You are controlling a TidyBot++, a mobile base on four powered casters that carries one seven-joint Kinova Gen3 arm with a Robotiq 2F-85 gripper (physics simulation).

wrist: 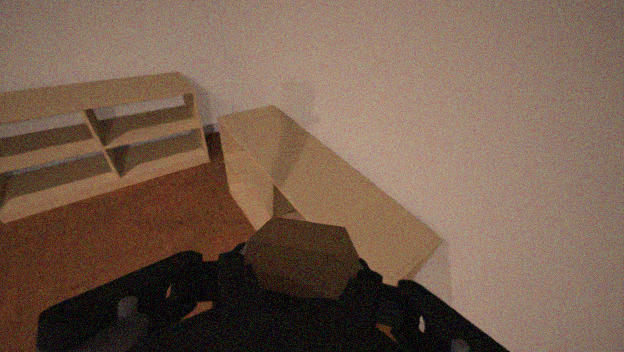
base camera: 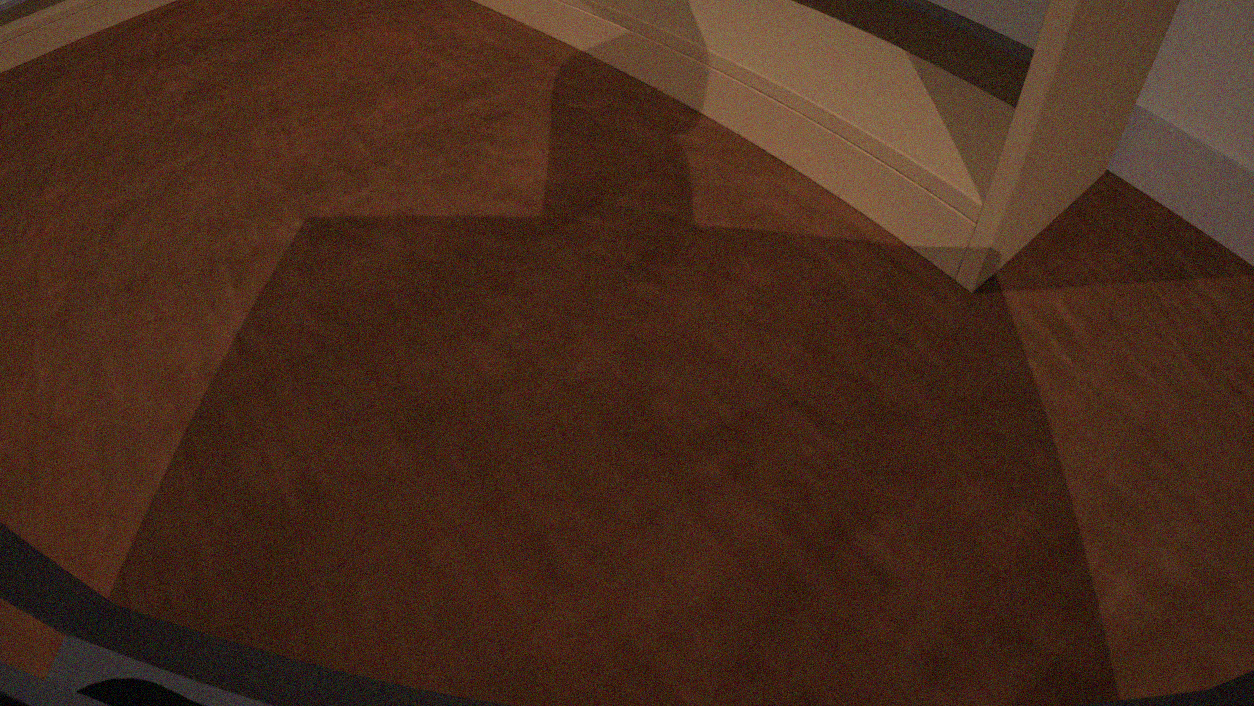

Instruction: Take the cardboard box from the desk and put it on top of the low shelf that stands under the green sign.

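Frame: origin at the arm's base, x ahead, y left, z up, level; millimetres.
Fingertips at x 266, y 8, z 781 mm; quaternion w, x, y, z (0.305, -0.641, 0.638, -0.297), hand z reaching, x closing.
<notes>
A point is followed by its place in that frame.
The cardboard box point(wrist: 304, 260) {x 234, y 6, z 832 mm} is between the fingers of my gripper point(wrist: 301, 257) {x 266, y 8, z 781 mm}, which is shut on it, at the lower middle of the wrist view. Behind the box, a low wooden shelf point(wrist: 345, 175) {x 1038, y -143, z 214 mm} stands along the wall, its bare top partly hidden by the box. The bottom and end post of a wooden shelf point(base camera: 1044, 149) {x 531, y -270, z -269 mm} show at the upper right of the base camera view. A green sign does not show in either view, so I cannot tell which shelf stands under it. The desk does not show.
A second low wooden shelf point(wrist: 95, 92) {x 1494, y 1373, z 213 mm} with open compartments stands at the left of the wrist view, with a narrow gap between the two shelves. The pale wall point(wrist: 525, 150) {x 757, y -543, z 618 mm} runs behind them. Shadows fall on the brown floor point(base camera: 614, 438) {x 344, y 36, z -397 mm} in front of the base.
</notes>
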